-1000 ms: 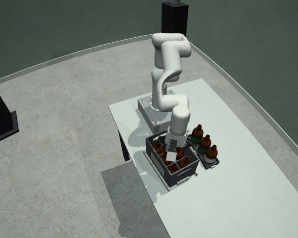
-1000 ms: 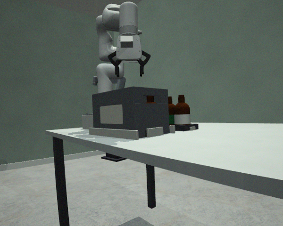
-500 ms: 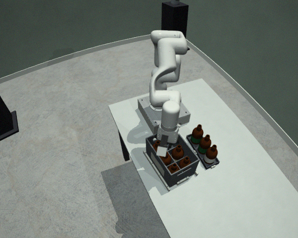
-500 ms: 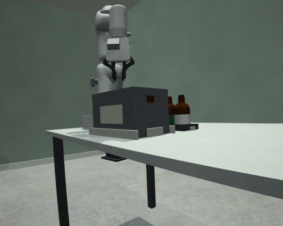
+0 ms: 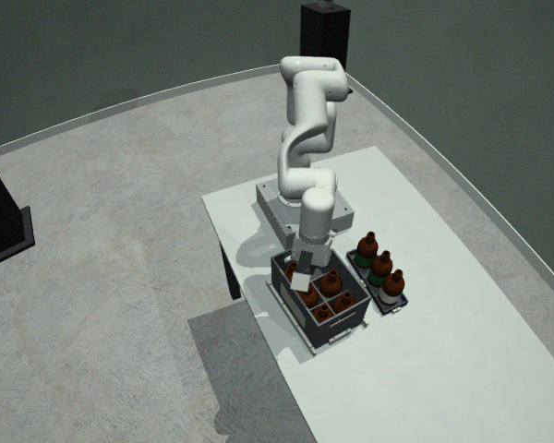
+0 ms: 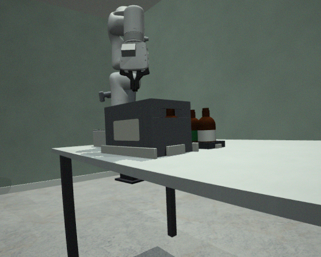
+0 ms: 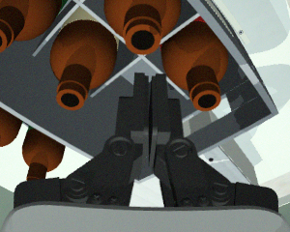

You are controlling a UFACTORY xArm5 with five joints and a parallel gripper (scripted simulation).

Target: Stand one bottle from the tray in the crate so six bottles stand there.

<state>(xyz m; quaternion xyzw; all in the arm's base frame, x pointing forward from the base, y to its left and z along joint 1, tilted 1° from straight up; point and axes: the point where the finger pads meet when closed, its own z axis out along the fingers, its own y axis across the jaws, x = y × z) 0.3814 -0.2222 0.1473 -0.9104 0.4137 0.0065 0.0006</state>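
Right now the dark tray is 28 cm to the left of my hand, 23 cm below it and 4 cm ahead of it. The rest, counted from my hand: dark grey crate 16 cm below, 4 cm to the left.
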